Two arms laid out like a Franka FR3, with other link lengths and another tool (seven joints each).
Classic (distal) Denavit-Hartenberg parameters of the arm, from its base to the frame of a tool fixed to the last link. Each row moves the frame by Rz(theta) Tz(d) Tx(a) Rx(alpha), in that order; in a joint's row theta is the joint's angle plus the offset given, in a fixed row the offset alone. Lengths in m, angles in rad.
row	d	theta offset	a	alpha
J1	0.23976	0	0	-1.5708
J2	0	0	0	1.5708
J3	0.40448	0	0.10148	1.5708
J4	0	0	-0.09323	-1.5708
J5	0.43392	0	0	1.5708
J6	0	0	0.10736	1.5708
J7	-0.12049	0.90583	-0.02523	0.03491
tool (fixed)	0.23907	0	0	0
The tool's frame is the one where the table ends.
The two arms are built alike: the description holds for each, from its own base.
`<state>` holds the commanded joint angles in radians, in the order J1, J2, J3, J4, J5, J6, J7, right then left.
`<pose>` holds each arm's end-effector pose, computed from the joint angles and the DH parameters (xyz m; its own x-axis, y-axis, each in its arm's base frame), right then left.
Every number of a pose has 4 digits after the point.
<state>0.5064 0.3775 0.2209 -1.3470 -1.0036 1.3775 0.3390 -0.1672 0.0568 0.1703 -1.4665 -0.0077 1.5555 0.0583</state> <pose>0.6483 0.3985 0.4939 0.7223 -0.1910 0.6647 -0.6063 -0.6373 0.4757 0.6565 0.0226 0.6370 0.5718 -0.8202 0.0172 -0.8180 -0.5717 -0.0631</pose>
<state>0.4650 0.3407 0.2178 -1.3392 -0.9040 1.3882 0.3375 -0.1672 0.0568 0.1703 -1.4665 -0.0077 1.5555 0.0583</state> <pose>0.6502 0.3745 0.5173 0.7244 -0.2913 0.6248 -0.6278 -0.6533 0.4233 0.6565 0.0226 0.6370 0.5718 -0.8202 0.0172 -0.8180 -0.5717 -0.0631</pose>
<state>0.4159 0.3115 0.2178 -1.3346 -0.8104 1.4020 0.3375 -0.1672 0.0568 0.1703 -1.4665 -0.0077 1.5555 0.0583</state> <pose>0.6548 0.3489 0.5349 0.7200 -0.3834 0.5784 -0.6513 -0.6610 0.3726 0.6565 0.0226 0.6370 0.5718 -0.8202 0.0172 -0.8180 -0.5717 -0.0631</pose>
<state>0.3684 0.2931 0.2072 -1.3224 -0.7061 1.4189 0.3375 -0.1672 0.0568 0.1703 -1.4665 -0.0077 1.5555 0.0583</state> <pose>0.6633 0.3219 0.5488 0.7081 -0.4789 0.5189 -0.6796 -0.6618 0.3166 0.6565 0.0226 0.6370 0.5718 -0.8202 0.0172 -0.8180 -0.5717 -0.0631</pose>
